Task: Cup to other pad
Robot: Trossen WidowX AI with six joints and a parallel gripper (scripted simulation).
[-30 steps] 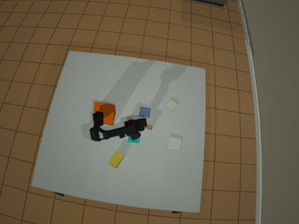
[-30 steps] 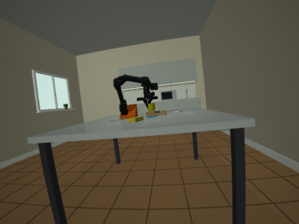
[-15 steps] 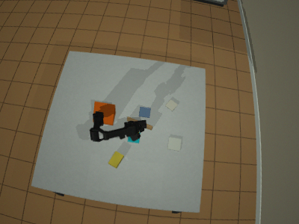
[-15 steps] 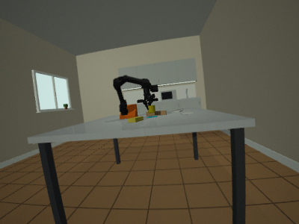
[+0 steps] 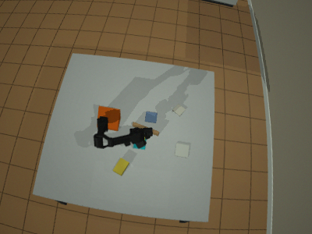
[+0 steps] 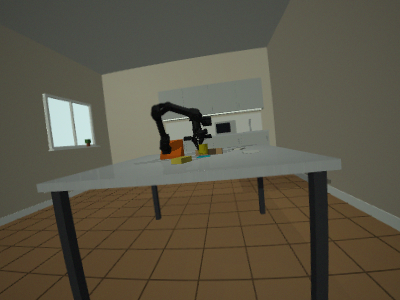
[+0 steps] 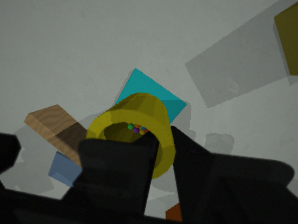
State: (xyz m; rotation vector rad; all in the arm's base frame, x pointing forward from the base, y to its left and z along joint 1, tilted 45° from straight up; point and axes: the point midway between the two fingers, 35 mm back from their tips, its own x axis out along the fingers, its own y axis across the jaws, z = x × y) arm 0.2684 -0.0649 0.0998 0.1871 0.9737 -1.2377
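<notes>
My gripper tip is 6 cm above the teal pad, 3 cm short of it and 1 cm to the right of it. From my gripper tip the other things lie so: wooden bar 13 cm to the left, 5 cm ahead, 4 cm below; then blue pad 24 cm to the left, 8 cm ahead, 6 cm below; then yellow cup 2 cm ahead, 1 cm to the left.
</notes>
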